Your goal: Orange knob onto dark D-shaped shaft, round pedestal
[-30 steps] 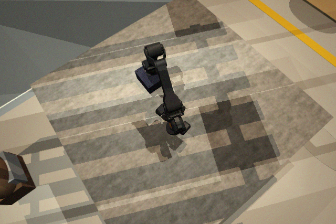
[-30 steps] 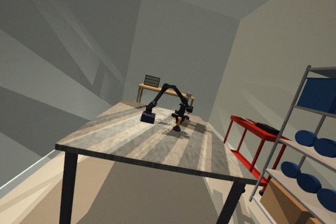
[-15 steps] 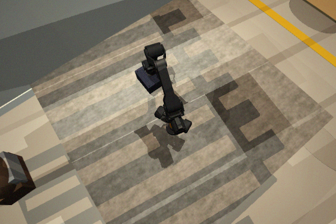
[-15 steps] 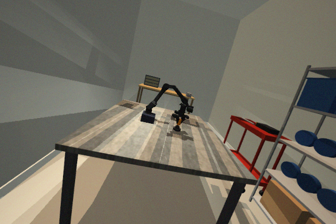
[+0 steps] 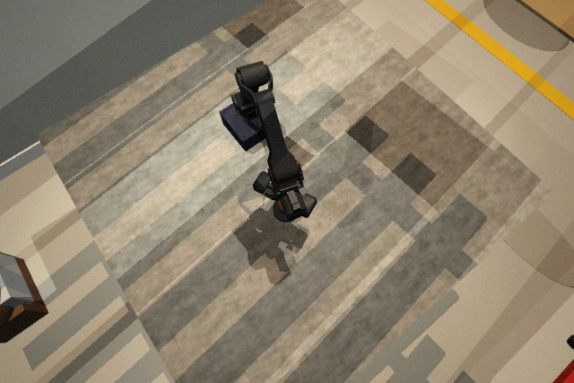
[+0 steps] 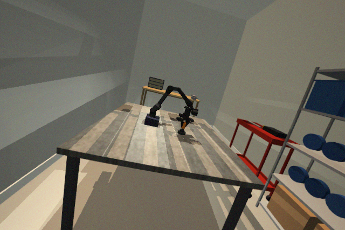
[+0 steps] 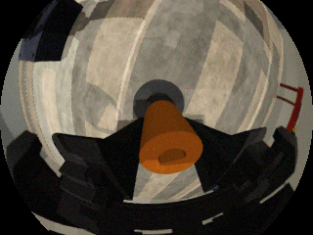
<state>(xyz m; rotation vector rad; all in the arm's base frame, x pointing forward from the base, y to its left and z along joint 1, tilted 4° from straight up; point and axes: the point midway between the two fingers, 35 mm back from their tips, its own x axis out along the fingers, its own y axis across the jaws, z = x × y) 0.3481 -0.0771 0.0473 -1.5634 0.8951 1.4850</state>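
The orange knob lies 20 mm above my gripper tip. From my gripper tip the other things lie so: round pedestal: 40 mm below.
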